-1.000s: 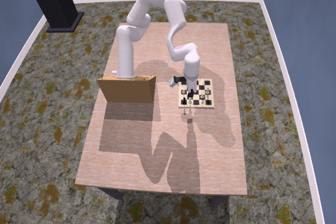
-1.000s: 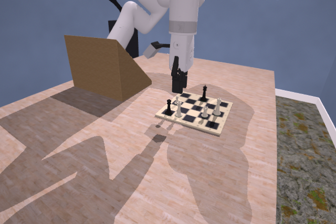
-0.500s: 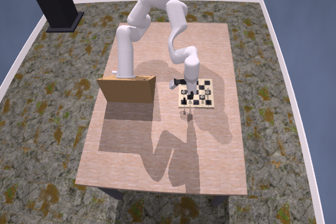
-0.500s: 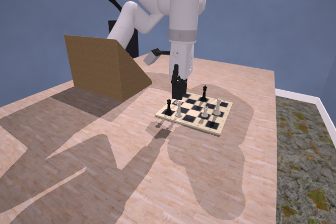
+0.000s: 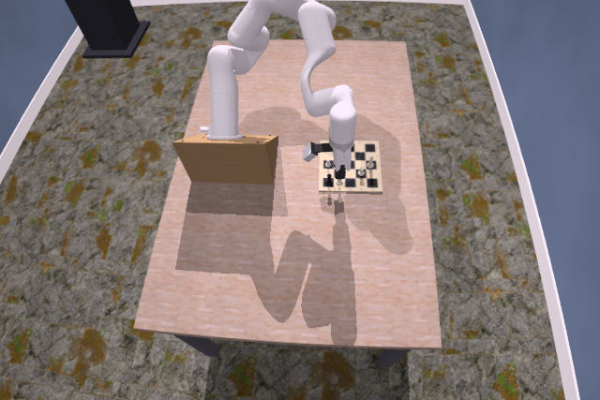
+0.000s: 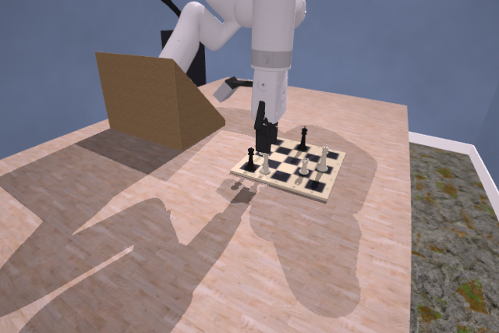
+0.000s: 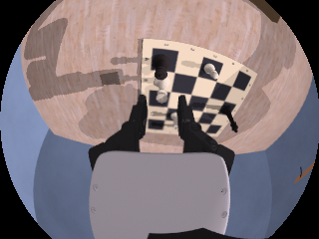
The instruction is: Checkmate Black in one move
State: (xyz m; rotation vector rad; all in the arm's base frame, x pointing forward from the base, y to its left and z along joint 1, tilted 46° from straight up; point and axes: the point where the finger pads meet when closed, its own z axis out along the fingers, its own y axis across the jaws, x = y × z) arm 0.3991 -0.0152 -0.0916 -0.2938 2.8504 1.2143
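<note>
Now: the white chess piece 50 mm below my hand. From my hand the other things lie so: tall white piece (110 mm ahead, 80 mm to the left, 50 mm below); white pawn (70 mm to the left, 70 mm below, 40 mm behind); small chessboard (80 mm to the left, 80 mm below, 40 mm ahead).
</note>
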